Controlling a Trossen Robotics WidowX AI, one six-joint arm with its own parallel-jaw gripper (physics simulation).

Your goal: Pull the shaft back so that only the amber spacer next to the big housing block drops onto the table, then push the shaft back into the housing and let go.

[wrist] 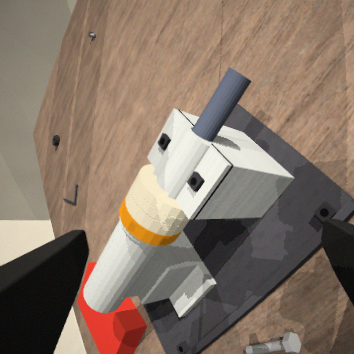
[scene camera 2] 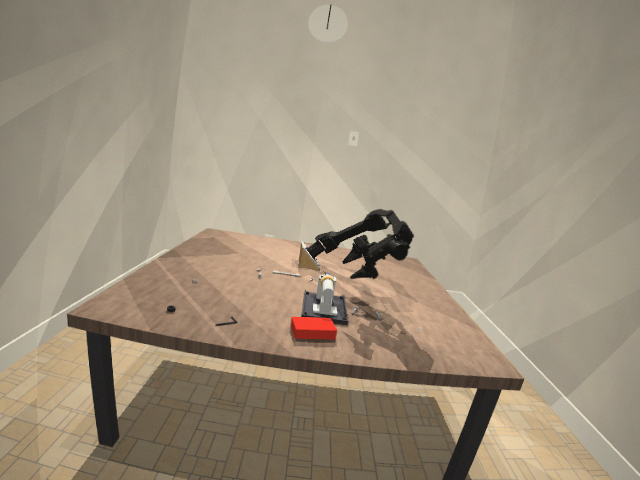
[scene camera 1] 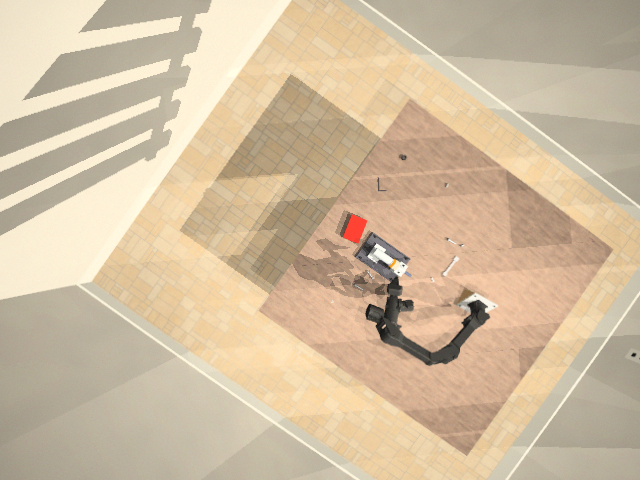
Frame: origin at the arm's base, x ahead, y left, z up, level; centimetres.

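Seen in the pictures: gripper, fingertip midpoint: (wrist: pixel 205 236) (scene camera 2: pixel 346 270) (scene camera 1: pixel 396 282); arm's base, origin of the base link: (scene camera 2: pixel 310 253) (scene camera 1: pixel 477 305).
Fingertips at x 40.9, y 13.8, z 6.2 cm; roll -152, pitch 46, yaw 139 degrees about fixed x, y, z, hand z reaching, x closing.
Offsets run from my fingertips to a thing's top centre. "pt": to the spot under its first point.
A blue-grey shaft @[pt dx -3.5, dy -6.4, dz -3.0 cm] (scene camera 1: pixel 408 274) (wrist: pixel 222 105) sticks out of the white housing block (scene camera 1: pixel 400 268) (wrist: pixel 245 185). Behind the block sit a cream ring section @[pt dx +3.0, dy -5.3, dz -1.9 cm] (wrist: pixel 152 197), then an orange-amber band @[pt dx +6.0, dy -6.8, dz -1.7 cm] (scene camera 1: pixel 393 262) (scene camera 2: pixel 327 279) (wrist: pixel 147 235), then a white cylinder (scene camera 1: pixel 379 254) (scene camera 2: pixel 327 287) (wrist: pixel 112 267). All are in line on a dark base plate (scene camera 1: pixel 374 239) (scene camera 2: pixel 309 304) (wrist: pixel 295 210). The shaft inside is hidden. My gripper (scene camera 1: pixel 395 281) (scene camera 2: pixel 349 269) (wrist: pixel 205 236) is open and empty, near the shaft's free end and raised above the table; its fingers flank the assembly in the wrist view.
A red block @[dx +28.7, dy -9.9, dz -8.8 cm] (scene camera 1: pixel 355 228) (scene camera 2: pixel 313 328) (wrist: pixel 107 325) lies beyond the cylinder end. A bolt @[dx +9.1, dy +4.1, dz -10.1 cm] (wrist: pixel 275 345) lies beside the plate. A white bar @[dx -21.5, dy -22.7, dz -11.1 cm] (scene camera 1: pixel 450 266) (scene camera 2: pixel 285 273), a black L-shaped key @[dx +30.3, dy -35.9, dz -11.4 cm] (scene camera 1: pixel 379 186) (scene camera 2: pixel 227 322) (wrist: pixel 74 196) and a dark nut @[dx +29.1, dy -53.1, dz -10.8 cm] (scene camera 1: pixel 402 157) (scene camera 2: pixel 171 308) lie on the table.
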